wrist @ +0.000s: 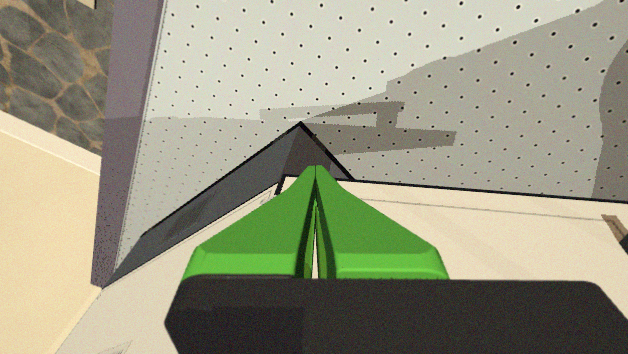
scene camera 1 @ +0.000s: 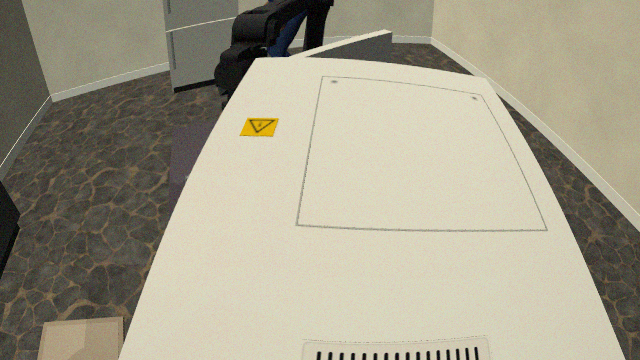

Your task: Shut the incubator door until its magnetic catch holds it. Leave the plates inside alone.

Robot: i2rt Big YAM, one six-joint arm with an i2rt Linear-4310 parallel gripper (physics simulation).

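Frame: origin at the arm's base, x right, y up, z back, level; centimetres.
Seen in the pictures: gripper, fingertip midpoint: (wrist: 315,178).
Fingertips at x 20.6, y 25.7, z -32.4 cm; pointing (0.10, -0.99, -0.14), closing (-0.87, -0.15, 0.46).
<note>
A point is followed by its place in that frame.
The incubator (scene camera 1: 400,280) {x 17.9, y 52.1, z -87.2 cm} is a large cream-white cabinet whose top fills much of the scene view. Its door (scene camera 1: 357,45) {x 0.9, y 47.7, z -37.6 cm} sticks out past the far edge at an angle, standing open, with a white top edge and a dark grey side. My gripper (wrist: 315,178) {x 20.6, y 25.7, z -32.4 cm} is shut and empty, its green fingertips meeting in the wrist view. They overlap a dark grey corner, with cream panels on both sides; I cannot tell whether the fingers touch anything. In the scene view the fingers are hidden behind the incubator's far left edge. The plates and magnetic catch do not show.
The black arm (scene camera 1: 250,27) {x 19.2, y 51.6, z -31.5 cm} reaches down beyond the incubator's far left corner. A perforated light surface (wrist: 240,55) {x 30.4, y -2.9, z -43.5 cm} with a purple-grey edge strip (wrist: 127,75) lies below the gripper. A grey cabinet (scene camera 1: 202,55) stands behind; a tan box (scene camera 1: 82,342) is at lower left.
</note>
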